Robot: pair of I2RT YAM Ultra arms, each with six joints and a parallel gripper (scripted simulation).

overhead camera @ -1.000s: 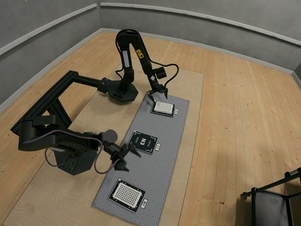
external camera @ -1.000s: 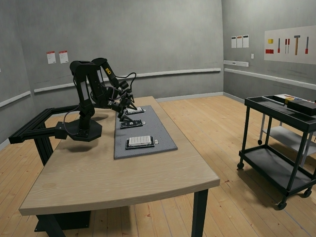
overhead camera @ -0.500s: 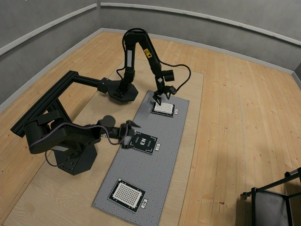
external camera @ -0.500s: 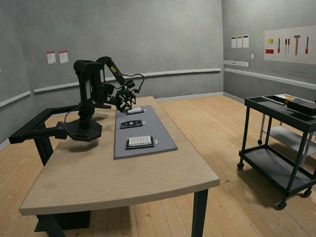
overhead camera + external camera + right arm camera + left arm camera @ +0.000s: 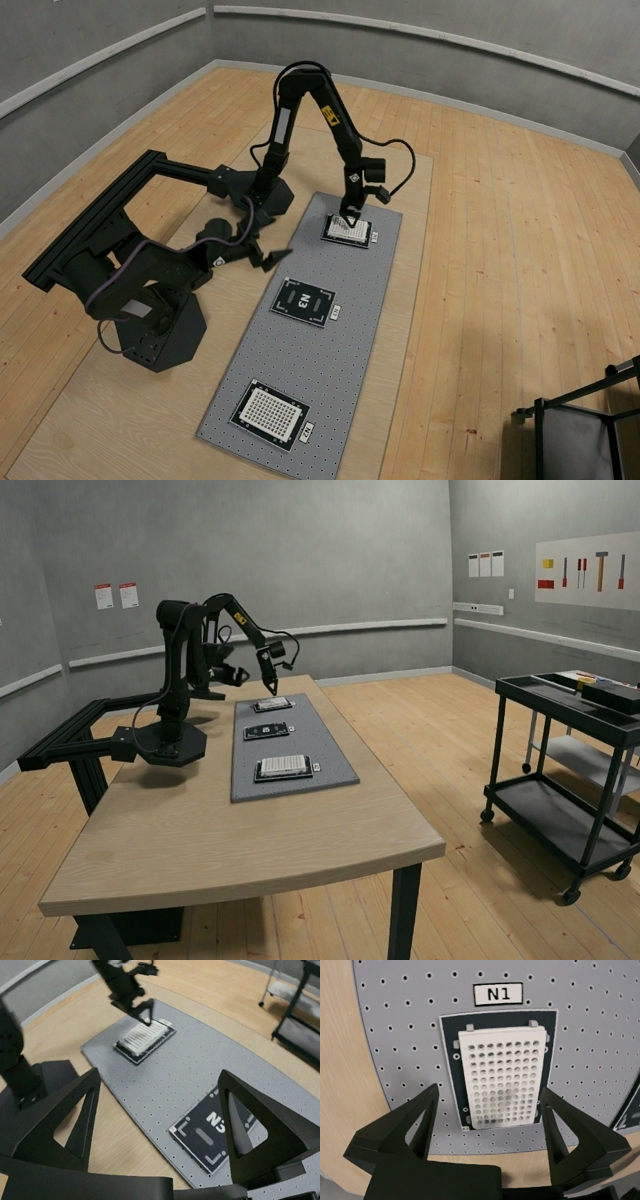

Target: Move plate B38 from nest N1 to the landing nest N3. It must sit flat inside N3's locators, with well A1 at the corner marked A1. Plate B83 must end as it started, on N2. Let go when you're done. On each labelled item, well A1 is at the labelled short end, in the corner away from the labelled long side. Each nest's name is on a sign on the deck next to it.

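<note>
Now: the dark nest 34 cm to the right of my left hand, 6 cm below it and 4 cm behind it.
</note>
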